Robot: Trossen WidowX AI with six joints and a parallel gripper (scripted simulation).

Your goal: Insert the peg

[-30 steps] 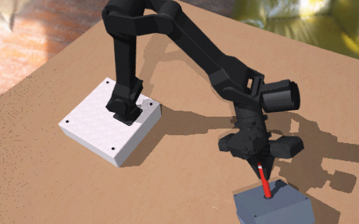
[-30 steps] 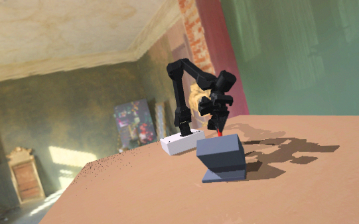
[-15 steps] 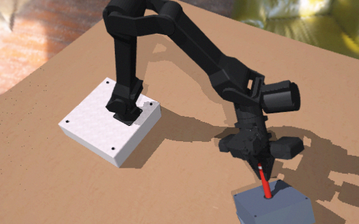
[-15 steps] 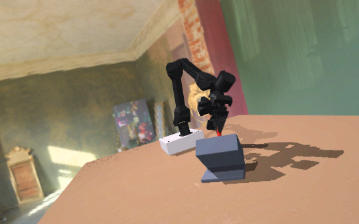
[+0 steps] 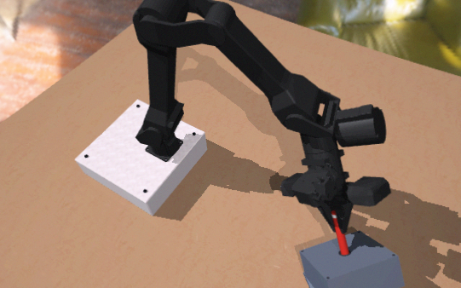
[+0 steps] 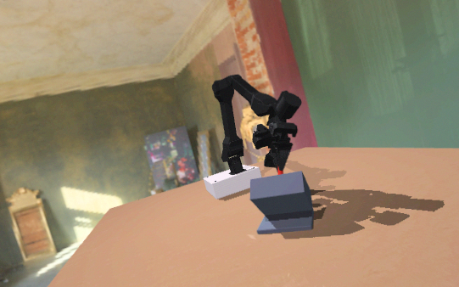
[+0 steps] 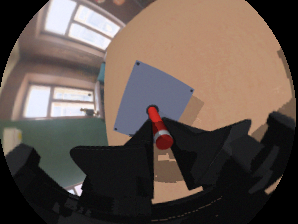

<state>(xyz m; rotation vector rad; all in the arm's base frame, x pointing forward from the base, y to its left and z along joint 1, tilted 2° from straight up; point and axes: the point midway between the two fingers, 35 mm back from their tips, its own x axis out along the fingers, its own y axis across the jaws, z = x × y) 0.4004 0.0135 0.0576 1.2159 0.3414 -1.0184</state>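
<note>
Now: the grey panel block 5 cm below my gripper tip, 4 cm ahead of it and 3 cm to the right of it. Round my gripper tip: red round peg (1 cm to the left, 1 cm behind, 1 cm above).
</note>
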